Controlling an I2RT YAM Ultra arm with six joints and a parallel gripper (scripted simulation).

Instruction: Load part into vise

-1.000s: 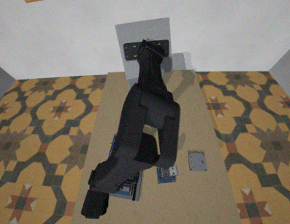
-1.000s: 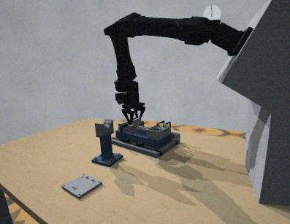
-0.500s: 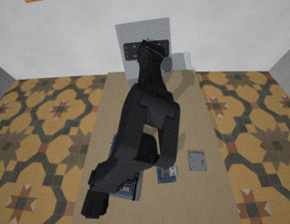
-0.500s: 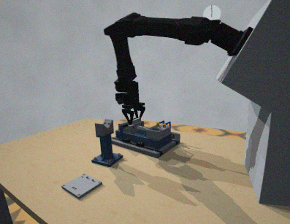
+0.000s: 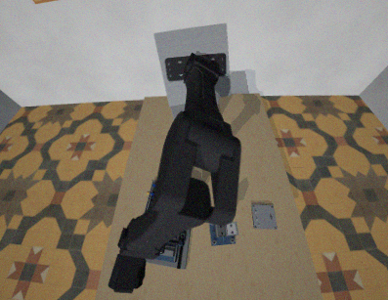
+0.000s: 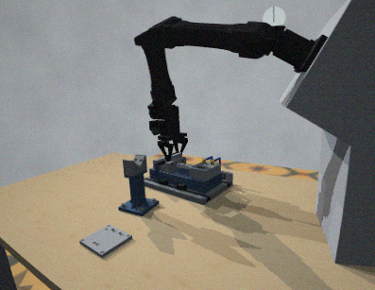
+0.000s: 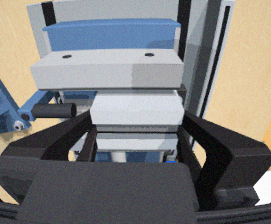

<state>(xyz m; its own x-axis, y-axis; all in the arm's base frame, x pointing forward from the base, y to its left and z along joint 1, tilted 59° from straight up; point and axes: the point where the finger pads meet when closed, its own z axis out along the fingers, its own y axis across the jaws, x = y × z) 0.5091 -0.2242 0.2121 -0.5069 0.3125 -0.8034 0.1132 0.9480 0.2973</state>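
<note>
My gripper is now 10 mm below the part. Round my hand: fixed jaw (40 mm ahead, 10 mm to the left, 20 mm below); then moving jaw (20 mm behind, 30 mm to the left, 20 mm below); then work stop (20 mm ahead, 70 mm to the left, 10 mm below).
</note>
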